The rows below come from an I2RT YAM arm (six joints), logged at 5 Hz.
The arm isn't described. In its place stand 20 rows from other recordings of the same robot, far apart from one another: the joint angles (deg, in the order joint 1, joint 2, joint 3, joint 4, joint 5, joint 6), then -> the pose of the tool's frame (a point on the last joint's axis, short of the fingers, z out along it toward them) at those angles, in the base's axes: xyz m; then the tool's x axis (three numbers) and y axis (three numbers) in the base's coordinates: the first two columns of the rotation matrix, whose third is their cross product.
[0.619, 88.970, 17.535, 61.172, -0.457, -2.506] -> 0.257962 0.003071 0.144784 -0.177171 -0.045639 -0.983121 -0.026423 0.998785 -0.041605
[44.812, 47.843, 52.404, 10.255, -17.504, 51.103] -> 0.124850 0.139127 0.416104 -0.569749 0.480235 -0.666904 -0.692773 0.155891 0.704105
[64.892, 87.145, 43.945, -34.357, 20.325, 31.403] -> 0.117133 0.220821 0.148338 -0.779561 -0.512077 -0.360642 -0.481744 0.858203 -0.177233
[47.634, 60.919, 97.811, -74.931, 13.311, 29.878] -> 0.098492 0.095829 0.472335 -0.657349 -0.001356 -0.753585 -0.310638 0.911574 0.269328
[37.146, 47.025, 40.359, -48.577, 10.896, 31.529] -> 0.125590 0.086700 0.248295 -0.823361 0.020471 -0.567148 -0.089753 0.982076 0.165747
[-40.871, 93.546, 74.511, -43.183, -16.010, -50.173] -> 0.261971 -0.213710 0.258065 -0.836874 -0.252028 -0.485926 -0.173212 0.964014 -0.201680
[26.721, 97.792, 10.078, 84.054, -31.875, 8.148] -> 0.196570 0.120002 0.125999 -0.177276 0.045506 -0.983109 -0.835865 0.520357 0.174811
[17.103, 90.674, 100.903, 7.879, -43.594, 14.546] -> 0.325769 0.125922 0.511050 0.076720 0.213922 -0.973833 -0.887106 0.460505 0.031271
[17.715, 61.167, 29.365, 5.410, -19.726, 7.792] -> 0.214320 0.081074 0.218865 -0.497403 -0.024911 -0.867162 -0.511722 0.815592 0.270093
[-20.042, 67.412, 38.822, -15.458, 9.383, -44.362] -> 0.224293 -0.088000 0.216824 -0.780348 -0.449631 -0.434613 -0.136240 0.800541 -0.583586
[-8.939, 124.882, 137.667, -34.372, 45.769, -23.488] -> 0.478629 -0.101107 0.406436 -0.638854 -0.180945 -0.747747 0.558202 0.559821 -0.612382
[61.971, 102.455, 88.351, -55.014, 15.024, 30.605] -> 0.180984 0.320329 0.268514 -0.789826 -0.437254 -0.430097 -0.472876 0.880716 -0.026987
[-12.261, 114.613, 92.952, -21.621, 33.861, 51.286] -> 0.440594 -0.116049 0.247844 0.027866 0.657004 -0.753372 0.880943 0.340029 0.329119
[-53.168, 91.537, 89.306, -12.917, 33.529, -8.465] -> 0.208645 -0.311379 0.400731 -0.300210 0.196133 -0.933491 0.953023 0.102971 -0.284857
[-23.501, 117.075, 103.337, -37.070, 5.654, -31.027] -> 0.421867 -0.187266 0.263861 -0.843024 -0.192754 -0.502151 0.022625 0.920048 -0.391151
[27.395, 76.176, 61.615, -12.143, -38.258, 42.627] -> 0.256403 0.157707 0.320516 -0.870848 0.147636 -0.468857 -0.356995 0.465722 0.809727
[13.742, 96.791, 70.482, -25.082, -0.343, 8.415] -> 0.355300 0.087108 0.235204 -0.786176 -0.041608 -0.616600 -0.127497 0.987187 0.095945
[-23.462, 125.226, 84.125, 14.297, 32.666, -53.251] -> 0.441047 -0.212371 0.166428 -0.870148 -0.357658 -0.339004 0.133490 0.491134 -0.860795
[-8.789, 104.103, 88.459, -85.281, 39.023, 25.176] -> 0.310016 -0.070613 0.261440 -0.877838 0.470141 -0.091471 0.413489 0.647516 -0.640117
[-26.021, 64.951, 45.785, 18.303, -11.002, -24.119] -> 0.244061 -0.111587 0.327270 -0.118254 -0.388640 -0.913770 0.231003 0.884212 -0.405963
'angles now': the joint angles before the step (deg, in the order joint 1, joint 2, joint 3, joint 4, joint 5, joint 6). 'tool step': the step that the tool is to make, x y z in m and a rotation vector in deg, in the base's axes. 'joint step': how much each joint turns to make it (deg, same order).
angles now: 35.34 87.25 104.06 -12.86 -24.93 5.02
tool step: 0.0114 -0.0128 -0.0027 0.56 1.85 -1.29
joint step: -3.10 0.18 -0.31 0.05 -1.71 1.79
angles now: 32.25 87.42 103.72 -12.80 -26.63 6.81
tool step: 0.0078 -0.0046 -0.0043 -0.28 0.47 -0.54
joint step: -1.46 0.45 -0.44 0.38 -0.92 0.07
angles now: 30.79 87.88 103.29 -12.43 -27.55 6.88
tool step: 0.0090 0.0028 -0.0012 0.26 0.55 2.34
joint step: -0.63 1.98 1.62 0.38 -2.94 0.75
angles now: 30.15 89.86 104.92 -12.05 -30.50 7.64
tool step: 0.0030 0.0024 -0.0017 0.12 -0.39 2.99
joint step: -0.18 0.76 0.13 1.09 -3.17 0.10
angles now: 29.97 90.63 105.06 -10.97 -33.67 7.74
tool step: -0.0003 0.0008 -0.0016 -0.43 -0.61 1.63
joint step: 0.00 -0.01 -0.37 0.28 -1.67 -0.70
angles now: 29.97 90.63 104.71 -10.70 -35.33 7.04
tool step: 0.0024 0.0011 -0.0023 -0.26 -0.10 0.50
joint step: -0.09 0.39 -0.09 0.26 -0.60 -0.30
